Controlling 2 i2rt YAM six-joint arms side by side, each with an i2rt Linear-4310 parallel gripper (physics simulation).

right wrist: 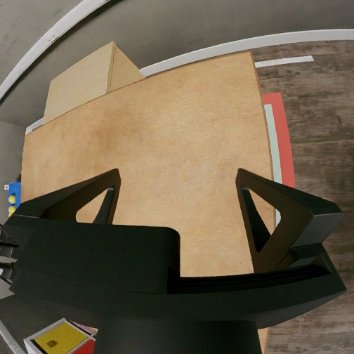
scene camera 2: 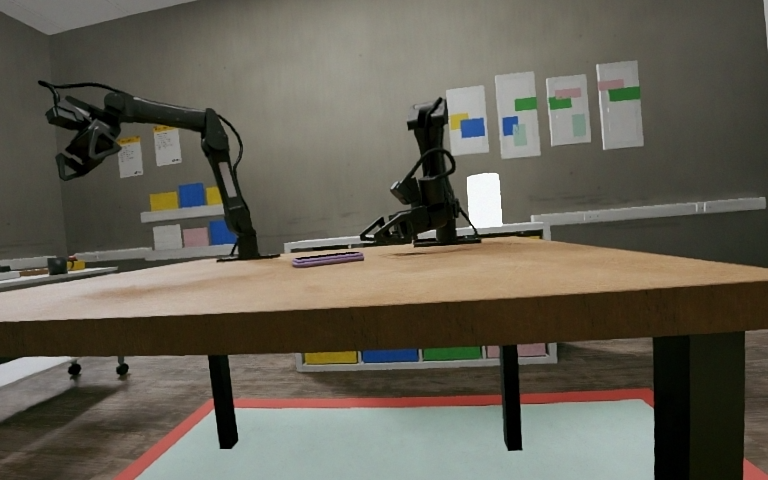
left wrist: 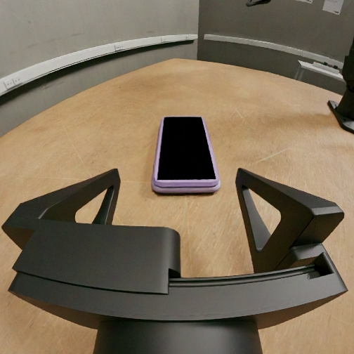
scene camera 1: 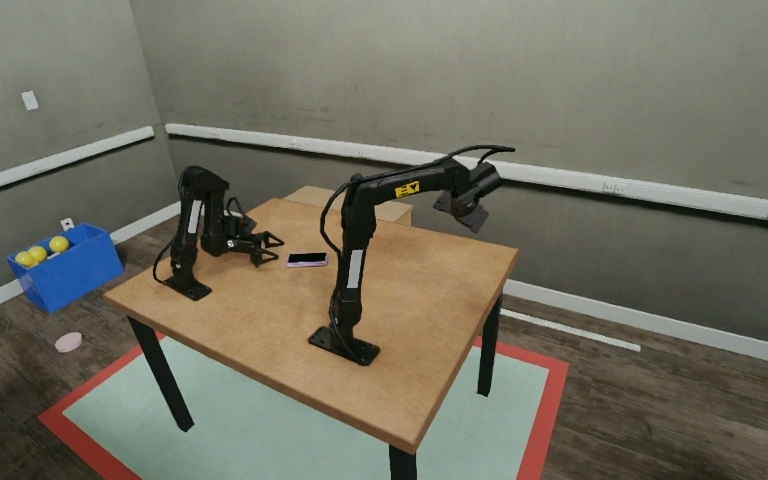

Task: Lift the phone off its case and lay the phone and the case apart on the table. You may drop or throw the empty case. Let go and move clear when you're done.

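The phone (scene camera 1: 307,257) (scene camera 2: 329,255) (left wrist: 186,147) lies screen up on its purple case (scene camera 1: 308,264) (scene camera 2: 328,262) (left wrist: 186,190), on the table (scene camera 1: 254,316) (scene camera 2: 453,283) (left wrist: 100,125) (right wrist: 165,135). The two are stacked, with a thin seam showing between them at the near end in the left wrist view. My left gripper (scene camera 1: 280,250) (scene camera 2: 369,239) (left wrist: 177,174) is open and empty, low over the table. It points at the short end of the stack, a little apart from it. My right gripper (scene camera 1: 455,218) (scene camera 2: 89,164) (right wrist: 177,174) is open and empty, high above the table, far from the phone.
The right arm's upright part (scene camera 1: 353,266) stands to the right of the phone in scene camera 1. A wooden box (scene camera 1: 390,212) (right wrist: 80,85) stands beyond the table's back edge. A blue bin (scene camera 1: 76,277) with several yellow balls is on the floor at the left.
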